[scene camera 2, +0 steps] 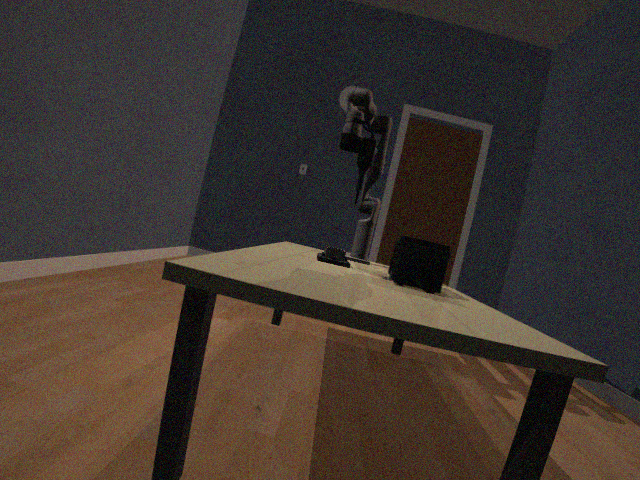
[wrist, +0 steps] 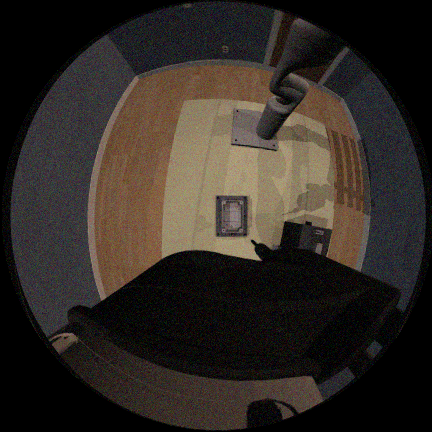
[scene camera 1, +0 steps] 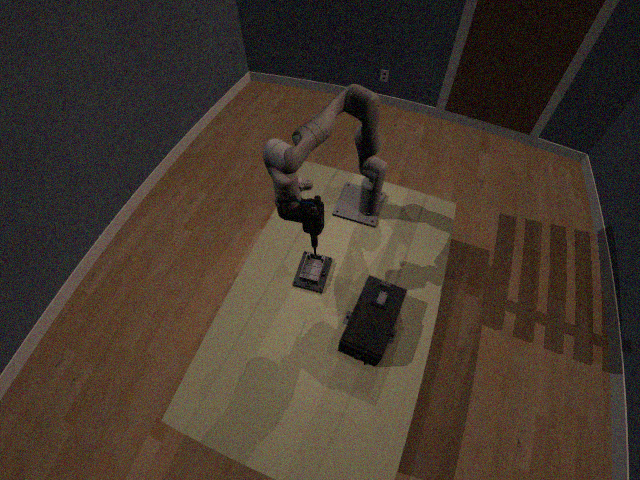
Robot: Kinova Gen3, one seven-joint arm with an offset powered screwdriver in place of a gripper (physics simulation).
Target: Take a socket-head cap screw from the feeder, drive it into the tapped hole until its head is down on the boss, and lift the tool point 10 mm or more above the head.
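My screwdriver (scene camera 1: 314,252) (scene camera 2: 356,200) (wrist: 254,243) points down. In scene camera 2 its tip hangs well above the table, roughly over the fixture's side of it. The tip is too small and dark to tell whether it carries a screw. The fixture, a dark grey plate with a lighter block (scene camera 1: 312,269) (scene camera 2: 333,256) (wrist: 232,216), lies flat on the table; its boss and tapped hole cannot be made out. The black feeder box (scene camera 1: 373,321) (scene camera 2: 419,263) (wrist: 298,237) stands to the right of the fixture, with a small light patch on top. Single screws cannot be made out.
The arm's base plate (scene camera 1: 352,206) (wrist: 246,131) is bolted at the far end of the pale table (scene camera 1: 206,392) (scene camera 2: 289,279) (wrist: 192,150). The black tool body (wrist: 225,310) covers the lower part of the wrist view. Shadows of the arm fall across the table.
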